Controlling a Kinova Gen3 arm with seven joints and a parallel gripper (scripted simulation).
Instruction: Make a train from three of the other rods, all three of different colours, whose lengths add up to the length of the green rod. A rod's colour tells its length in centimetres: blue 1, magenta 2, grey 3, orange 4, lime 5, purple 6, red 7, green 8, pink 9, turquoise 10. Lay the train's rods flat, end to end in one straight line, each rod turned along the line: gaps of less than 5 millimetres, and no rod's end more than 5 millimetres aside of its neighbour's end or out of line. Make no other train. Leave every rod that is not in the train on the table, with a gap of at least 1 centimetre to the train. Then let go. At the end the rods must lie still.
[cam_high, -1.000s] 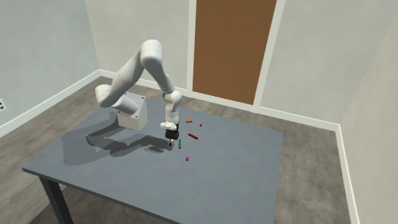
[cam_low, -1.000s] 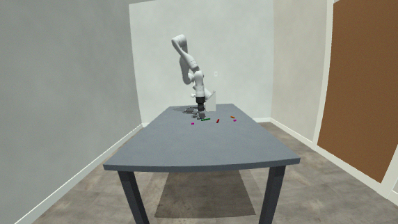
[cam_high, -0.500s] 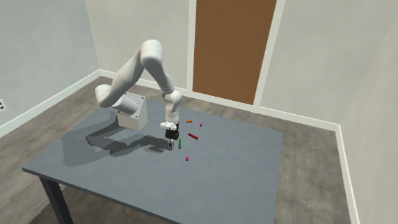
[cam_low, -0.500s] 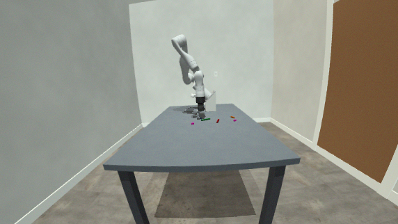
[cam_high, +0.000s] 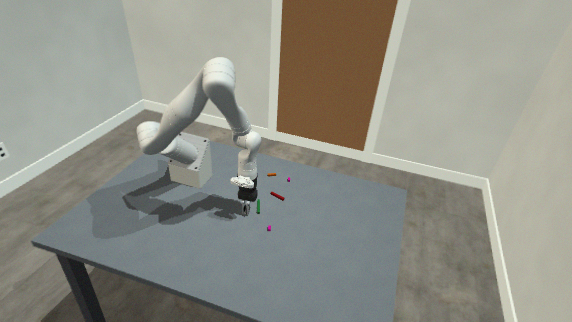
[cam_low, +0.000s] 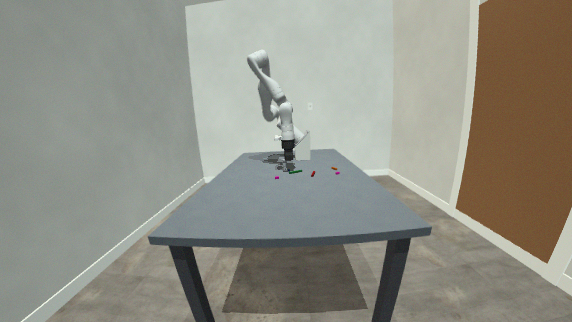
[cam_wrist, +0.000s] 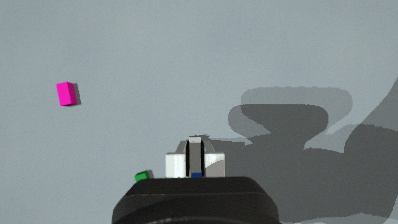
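Right now the blue rod is 20 mm to the left of my hand and 20 mm below it. Also, from my hand: red rod 160 mm to the left, 80 mm ahead, 20 mm below; then grey rod 10 mm below; then green rod 60 mm to the left, 30 mm ahead, 20 mm below.
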